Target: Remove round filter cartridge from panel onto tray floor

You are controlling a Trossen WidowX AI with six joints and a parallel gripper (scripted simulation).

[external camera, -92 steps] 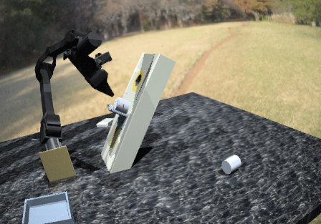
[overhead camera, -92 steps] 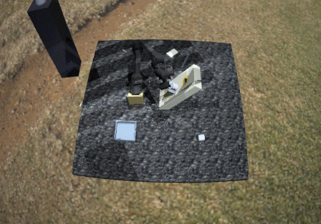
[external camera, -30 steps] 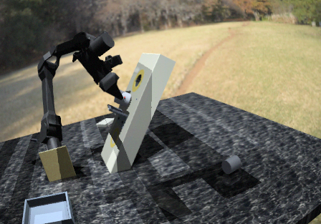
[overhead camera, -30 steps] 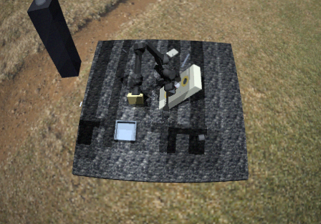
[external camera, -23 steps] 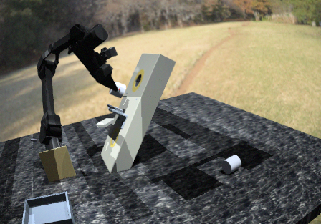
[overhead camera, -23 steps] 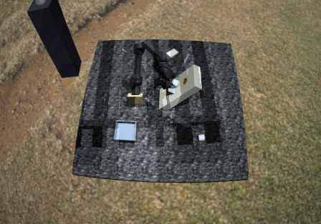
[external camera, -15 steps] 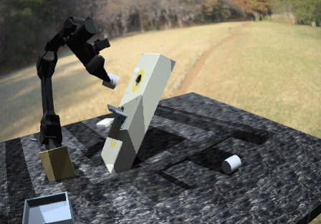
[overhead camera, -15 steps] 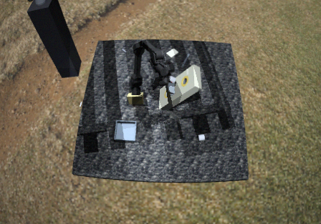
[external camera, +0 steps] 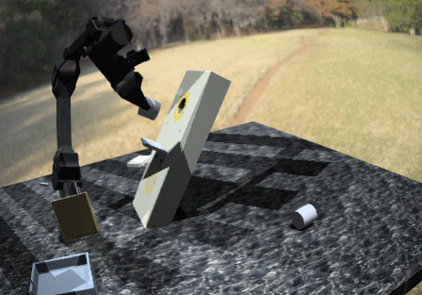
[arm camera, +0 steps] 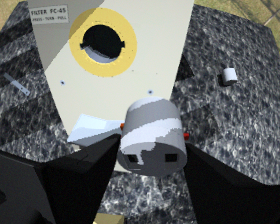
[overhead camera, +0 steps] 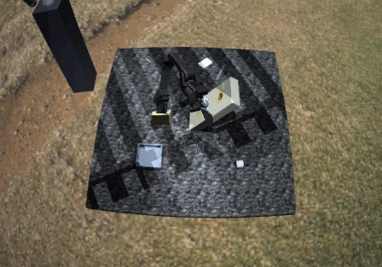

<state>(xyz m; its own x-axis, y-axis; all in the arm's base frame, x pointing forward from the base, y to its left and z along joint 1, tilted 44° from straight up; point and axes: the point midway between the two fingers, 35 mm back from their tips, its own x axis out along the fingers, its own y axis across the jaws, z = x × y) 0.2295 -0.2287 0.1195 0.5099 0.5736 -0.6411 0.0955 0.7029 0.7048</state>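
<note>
Right now my gripper tip is 33 cm past the light-blue tray, 19 cm to the left of it and 27 cm above it. Round my gripper tip: cream service panel 7 cm ahead, 6 cm to the left, 11 cm below; then round filter cartridge right at my gripper tip; then flat white block 6 cm ahead, 53 cm to the left, 27 cm below.
</note>
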